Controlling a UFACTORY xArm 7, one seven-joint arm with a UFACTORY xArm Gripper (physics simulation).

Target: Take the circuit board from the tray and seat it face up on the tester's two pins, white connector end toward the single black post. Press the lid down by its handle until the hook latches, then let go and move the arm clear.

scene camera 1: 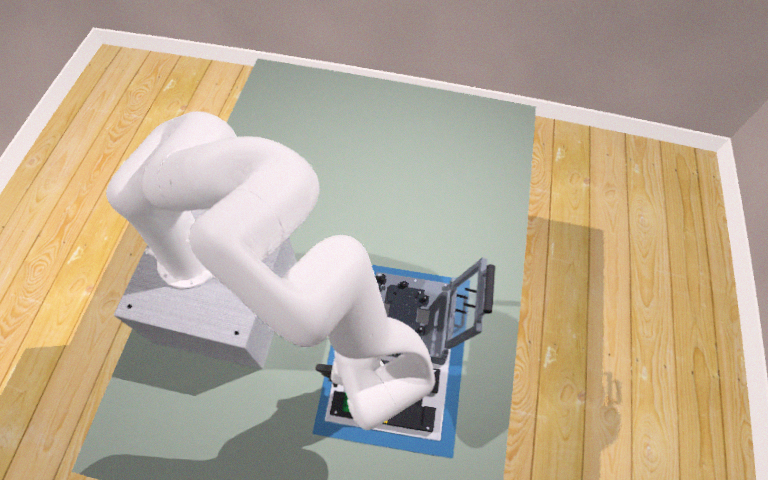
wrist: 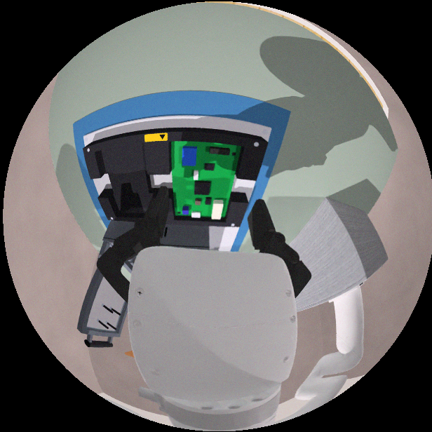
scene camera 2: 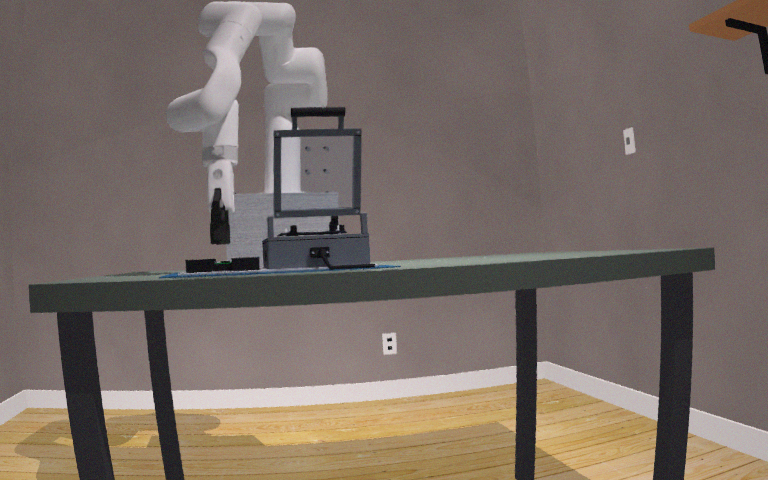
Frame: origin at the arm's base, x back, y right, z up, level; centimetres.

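Seen in the pictures: gripper, fingertip midpoint: (scene camera 2: 220, 244); arm's base, link origin: (scene camera 1: 189, 260).
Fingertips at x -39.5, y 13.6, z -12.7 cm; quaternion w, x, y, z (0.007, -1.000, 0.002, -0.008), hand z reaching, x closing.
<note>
Offsets run from my fingertips to a thing's top centre. "pt": to the spot under its first point. Level surfaces: height alone.
The green circuit board {dx -0.9, dy -0.5, dz -2.9 cm} (wrist: 214, 172) (scene camera 1: 346, 404) lies face up in the right bay of the black tray (wrist: 120, 155) (scene camera 1: 421, 417); its white connector (wrist: 217, 209) is at the end nearer the gripper in the wrist view. My gripper (wrist: 211, 202) (scene camera 2: 219, 243) is open and empty above the board, its fingers spread to either side of it. In scene camera 1 the arm hides most of the gripper. The tester {pt dx -17.6, dy -18.2, dz -2.4 cm} (scene camera 2: 317, 251) (scene camera 1: 433, 288) stands beside the tray with its lid (scene camera 2: 357, 169) (scene camera 1: 448, 316) raised. The lid's black handle {dx -20.4, dy -18.9, dz +21.9 cm} (scene camera 2: 317, 111) (scene camera 1: 489, 288) (wrist: 99, 344) is at the top. The tester's pins cannot be told apart clearly.
A blue mat {dz -5.5 cm} (scene camera 1: 447, 447) (wrist: 190, 102) lies under tray and tester. The arm's grey base block (scene camera 1: 192, 328) (wrist: 340, 240) stands at the side of the mat. A black cable {pt dx -19.8, dy -23.6, dz -5.1 cm} (scene camera 2: 351, 266) comes from the tester's side. A yellow label (wrist: 156, 137) is on the tray.
</note>
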